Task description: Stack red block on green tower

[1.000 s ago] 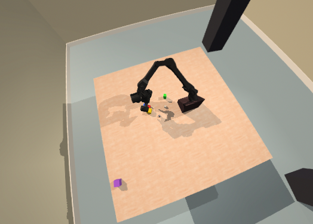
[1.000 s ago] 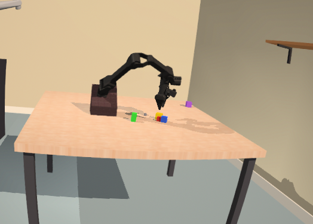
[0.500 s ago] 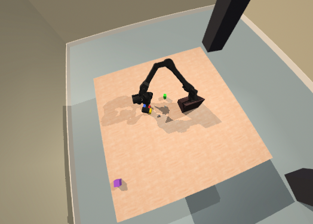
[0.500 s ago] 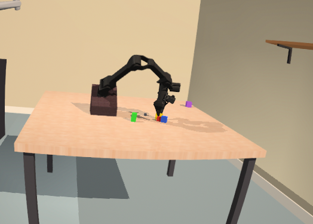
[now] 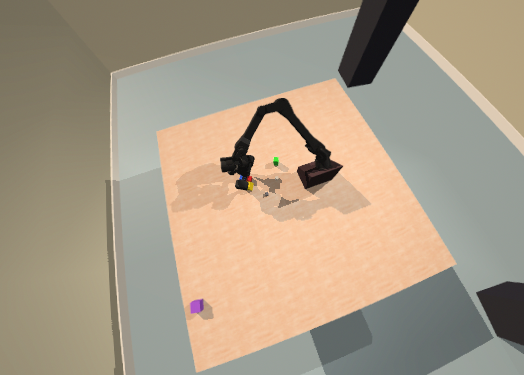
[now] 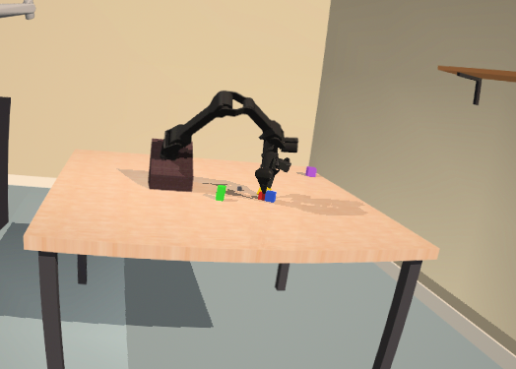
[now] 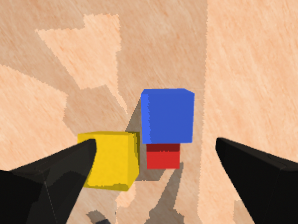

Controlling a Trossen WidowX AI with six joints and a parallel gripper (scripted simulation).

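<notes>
Now: the red block 10 mm behind my gripper tip and 20 mm below it. Also, from my gripper tip: purple block: 340 mm ahead, 550 mm to the left, 10 mm below; yellow block: 40 mm to the left, 10 mm below; blue block: 10 mm ahead, 10 mm to the right, 20 mm below.
</notes>
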